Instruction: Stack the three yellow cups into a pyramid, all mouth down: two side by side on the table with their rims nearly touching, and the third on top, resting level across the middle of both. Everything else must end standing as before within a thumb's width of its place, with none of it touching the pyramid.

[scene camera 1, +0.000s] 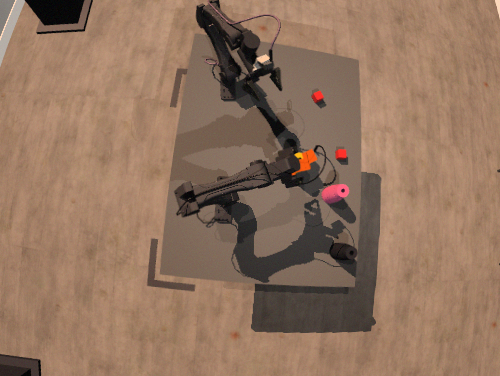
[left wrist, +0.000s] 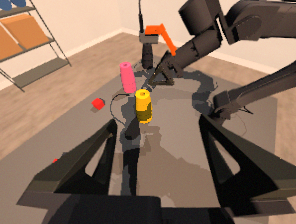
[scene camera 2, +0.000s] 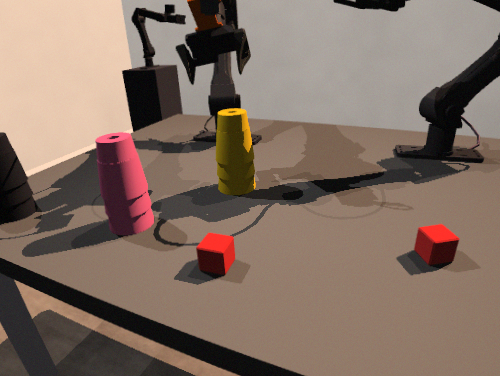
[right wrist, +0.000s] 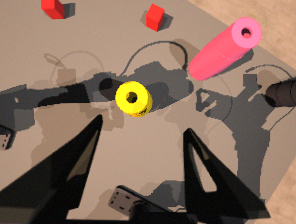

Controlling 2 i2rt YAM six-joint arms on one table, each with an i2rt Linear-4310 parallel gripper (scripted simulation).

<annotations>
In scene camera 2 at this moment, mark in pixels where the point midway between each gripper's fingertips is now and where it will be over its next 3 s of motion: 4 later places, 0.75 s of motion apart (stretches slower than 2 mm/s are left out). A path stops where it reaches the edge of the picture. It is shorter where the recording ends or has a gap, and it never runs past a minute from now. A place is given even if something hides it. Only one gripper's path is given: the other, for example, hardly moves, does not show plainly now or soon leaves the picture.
My right gripper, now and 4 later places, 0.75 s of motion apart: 215, 77; 231, 87; 230, 98; 232, 109; 233, 123
</annotations>
